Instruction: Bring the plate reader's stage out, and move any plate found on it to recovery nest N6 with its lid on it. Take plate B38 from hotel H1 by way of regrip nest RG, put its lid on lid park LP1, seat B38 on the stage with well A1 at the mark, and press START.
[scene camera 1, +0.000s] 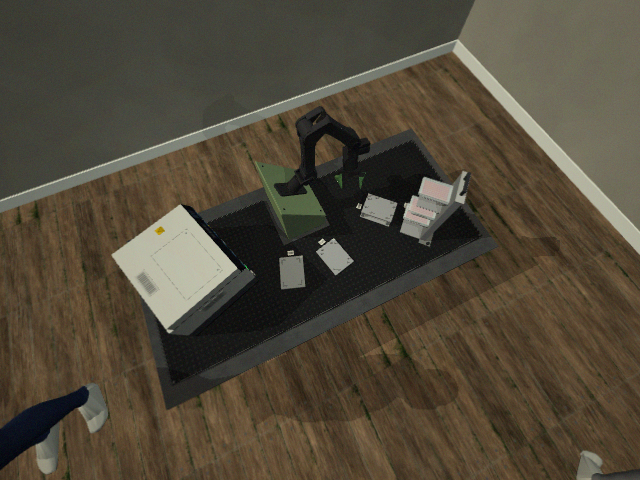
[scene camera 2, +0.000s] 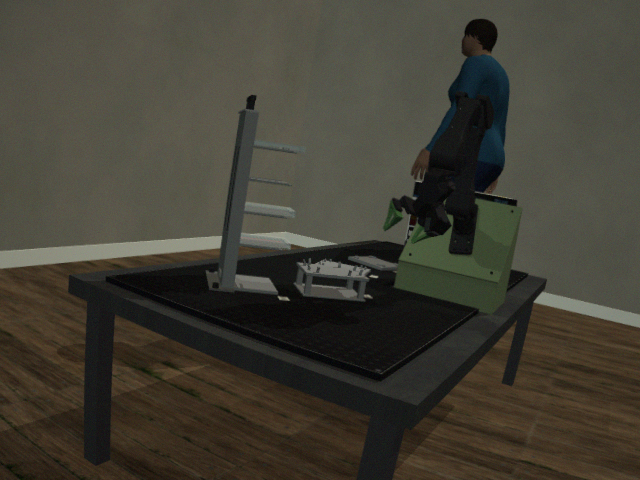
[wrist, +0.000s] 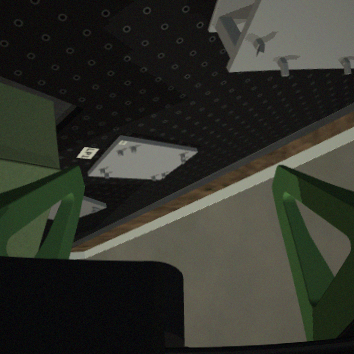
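Where they show: gripper, between the fingertips: (scene camera 1: 350, 188) (scene camera 2: 398, 235) (wrist: 177, 175); arm's base, origin of its link: (scene camera 1: 290, 189) (scene camera 2: 464, 229).
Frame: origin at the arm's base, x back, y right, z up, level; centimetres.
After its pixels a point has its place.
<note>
My gripper (scene camera 1: 350, 180) {z -3.0, x -14.6, y -26.0 cm} (scene camera 2: 399, 235) {z -3.0, x -14.6, y -26.0 cm} (wrist: 177, 175) {z -3.0, x -14.6, y -26.0 cm} is open and empty, high above the mat beside the green arm base. Hotel H1 (scene camera 1: 443, 221) {z 5.1, x -54.7, y -46.4 cm} (scene camera 2: 237, 201) {z 1.2, x -46.1, y -57.6 cm} is the tall grey post with shelves; pinkish plates (scene camera 1: 436, 189) {z 16.0, x -43.4, y -47.0 cm} (scene camera 1: 423, 206) {z 6.5, x -44.4, y -43.2 cm} sit on it, their names unreadable. Lid park LP1 (scene camera 1: 334, 256) {z -18.8, x -35.5, y -2.2 cm} (wrist: 145, 159) {z -18.8, x -34.8, y -3.6 cm} is a low grey nest with small pegs and no lid. A raised two-level nest (scene camera 1: 378, 208) {z -13.8, x -27.9, y -35.5 cm} (scene camera 2: 336, 268) {z -13.8, x -27.9, y -32.7 cm} (wrist: 300, 37) {z -13.8, x -26.8, y -33.2 cm} stands between base and hotel, its label unreadable. The white plate reader (scene camera 1: 178, 266) {z 11.2, x -11.2, y 58.0 cm} is at the left. Its stage does not show. B38, RG and N6 cannot be identified.
Another low grey nest (scene camera 1: 292, 272) {z -18.6, x -30.6, y 20.2 cm} (wrist: 90, 206) {z -18.6, x -35.8, y 18.4 cm} lies between LP1 and the reader. The green arm base (scene camera 1: 302, 211) {z -0.1, x -13.1, y 1.7 cm} (scene camera 2: 460, 258) {z -7.9, x 1.3, y -8.3 cm} stands at the mat's rear edge. A person in blue (scene camera 2: 480, 93) stands beyond the table, partly hidden by the arm.
</note>
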